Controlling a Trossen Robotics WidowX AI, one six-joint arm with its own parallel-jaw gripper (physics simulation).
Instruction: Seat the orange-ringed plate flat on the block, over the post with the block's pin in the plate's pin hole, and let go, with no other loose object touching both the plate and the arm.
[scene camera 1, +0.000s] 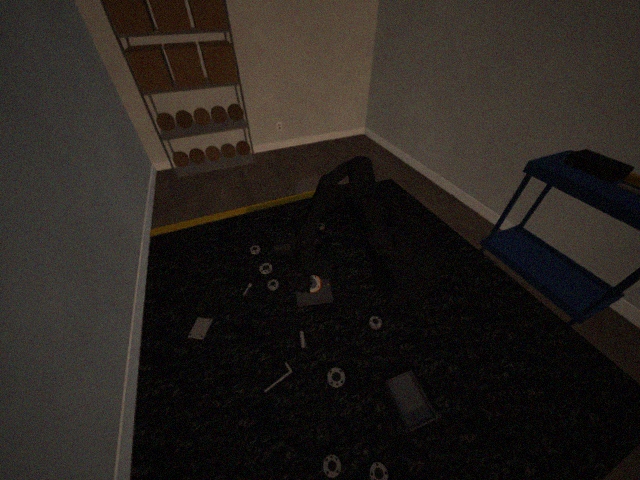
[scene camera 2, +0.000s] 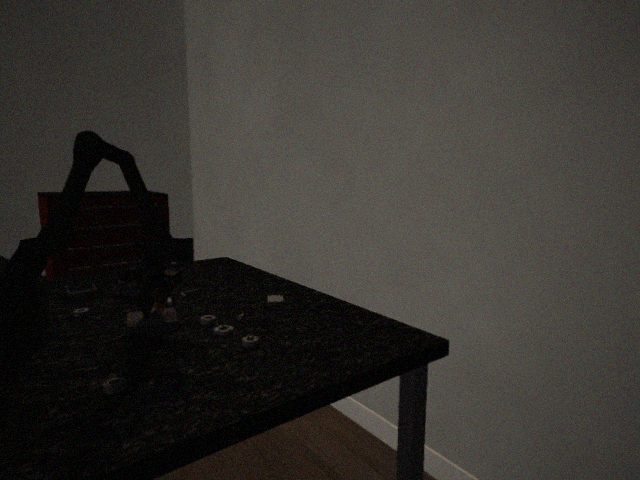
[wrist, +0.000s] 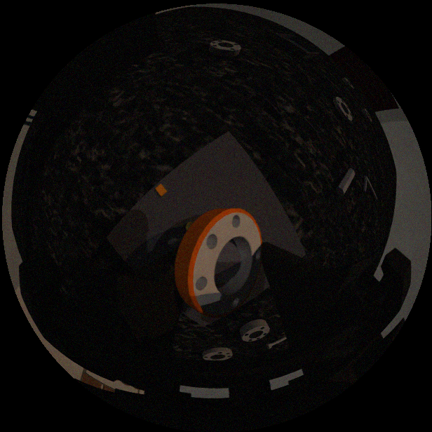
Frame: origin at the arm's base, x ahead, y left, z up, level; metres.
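Where they show: gripper, fingertip midpoint: (scene camera 1: 312, 287) (scene camera 2: 152, 314); arm's base, origin of the base link: (scene camera 1: 400, 253) (scene camera 2: 18, 273).
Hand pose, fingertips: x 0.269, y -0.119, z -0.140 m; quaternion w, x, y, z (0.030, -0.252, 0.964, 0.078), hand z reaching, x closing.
Observation:
Things, the pixels of their top centre, and the offset from my fingertips. "spot": a spot on its surface instead.
- grey block, surface spot: (scene camera 2: 134, 318) spot: 0.003 m down, 0.046 m back, 0.011 m left
- disc, middle of its top: (scene camera 2: 208, 317) (scene camera 1: 273, 283) 0.012 m down, 0.112 m ahead, 0.098 m right
- short bar, middle of its top: (scene camera 1: 302, 338) 0.015 m down, 0.115 m ahead, 0.141 m left
- L-shaped key, surface spot: (scene camera 1: 289, 369) spot: 0.021 m down, 0.189 m ahead, 0.202 m left
- pale card, middle of its top: (scene camera 2: 275, 298) (scene camera 1: 200, 327) 0.022 m down, 0.385 m ahead, 0.061 m right
- tray, middle of its top: (scene camera 1: 411, 398) (scene camera 2: 81, 287) 0.002 m down, 0.052 m back, 0.435 m left
The orange-ringed plate (scene camera 1: 314, 283) (wrist: 205, 250) is tipped steeply over the grey block (scene camera 1: 310, 298) (scene camera 2: 134, 318) (wrist: 225, 165). Its pale face with holes turns to the right in the wrist view. My gripper (scene camera 1: 312, 284) (wrist: 226, 248) is shut on the plate, with a dark finger at each side of it. An orange square mark (wrist: 160, 190) lies near the block's edge. A small yellow-green spot (wrist: 189, 226), perhaps the pin, shows beside the plate's rim. The post cannot be made out in the dark, and whether the plate touches the block is hidden.
Loose pale ringed discs lie around, among them one disc (scene camera 1: 272, 284) (scene camera 2: 207, 319) left of the block and another (scene camera 1: 375, 322). A short bar (scene camera 1: 302, 339) (wrist: 346, 181), an L-shaped key (scene camera 1: 289, 369), a pale card (scene camera 1: 200, 328) (scene camera 2: 275, 298) and a tray (scene camera 1: 410, 398) lie farther off.

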